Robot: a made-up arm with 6 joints.
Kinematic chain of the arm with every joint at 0, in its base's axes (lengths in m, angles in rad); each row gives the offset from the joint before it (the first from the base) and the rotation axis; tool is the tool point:
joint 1: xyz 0 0 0.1 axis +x
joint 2: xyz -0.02 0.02 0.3 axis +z
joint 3: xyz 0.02 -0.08 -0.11 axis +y
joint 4: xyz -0.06 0 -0.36 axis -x
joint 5: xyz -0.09 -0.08 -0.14 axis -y
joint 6: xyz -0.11 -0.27 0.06 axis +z
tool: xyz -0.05 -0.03 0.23
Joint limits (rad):
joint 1: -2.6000..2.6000
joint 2: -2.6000..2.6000
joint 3: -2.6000..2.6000
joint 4: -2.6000..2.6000
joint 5: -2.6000..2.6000
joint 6: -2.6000..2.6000
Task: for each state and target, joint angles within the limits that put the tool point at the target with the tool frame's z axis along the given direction. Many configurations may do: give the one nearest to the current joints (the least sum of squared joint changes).
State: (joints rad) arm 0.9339 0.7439 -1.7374 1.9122 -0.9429 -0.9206
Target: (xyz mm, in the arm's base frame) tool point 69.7 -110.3 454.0 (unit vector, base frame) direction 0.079 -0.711 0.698
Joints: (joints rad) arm 0.8741 0.3387 -1.5038 2.1840 -1.5116 -0.9580
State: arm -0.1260 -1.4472 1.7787 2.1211 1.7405 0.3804
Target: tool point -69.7 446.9 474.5 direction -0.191 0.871 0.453
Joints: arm -0.8632 -2.0093 1.0850 2.4765 2.0184 -0.0926
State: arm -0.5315 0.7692 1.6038 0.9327 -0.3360 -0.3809
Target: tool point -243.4 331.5 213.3 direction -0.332 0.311 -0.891
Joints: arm -0.7172 0.3602 0.8806 1.9120 -0.3535 0.0467
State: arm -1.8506 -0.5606 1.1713 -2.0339 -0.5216 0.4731
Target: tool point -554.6 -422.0 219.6 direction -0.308 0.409 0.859
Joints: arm -2.4956 -0.7940 0.6908 -1.6851 -0.6156 0.5305
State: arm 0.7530 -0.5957 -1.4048 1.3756 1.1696 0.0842
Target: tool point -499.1 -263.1 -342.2 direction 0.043 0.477 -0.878
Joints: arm 0.6515 -1.3938 -1.7463 0.7477 1.5482 0.0734
